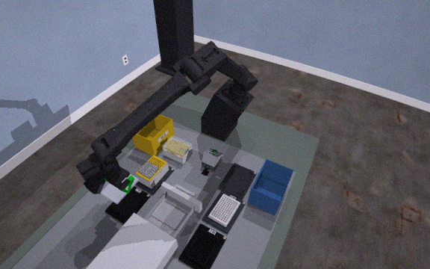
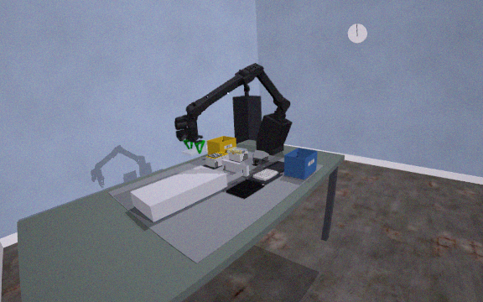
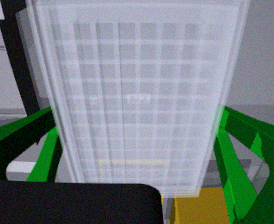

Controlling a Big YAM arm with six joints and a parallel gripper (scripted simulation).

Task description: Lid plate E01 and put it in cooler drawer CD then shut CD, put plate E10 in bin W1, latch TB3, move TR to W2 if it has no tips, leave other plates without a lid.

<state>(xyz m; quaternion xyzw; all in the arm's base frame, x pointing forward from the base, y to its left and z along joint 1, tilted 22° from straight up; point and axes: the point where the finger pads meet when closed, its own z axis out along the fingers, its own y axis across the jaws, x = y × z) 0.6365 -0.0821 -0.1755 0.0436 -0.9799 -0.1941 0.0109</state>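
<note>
The clear plate lies right at my hand. The rest, counted from my hand: black nest (14 cm below); tip rack TR (18 cm behind, 9 cm below, 1 cm to the right); plate lid (right at my hand).
</note>
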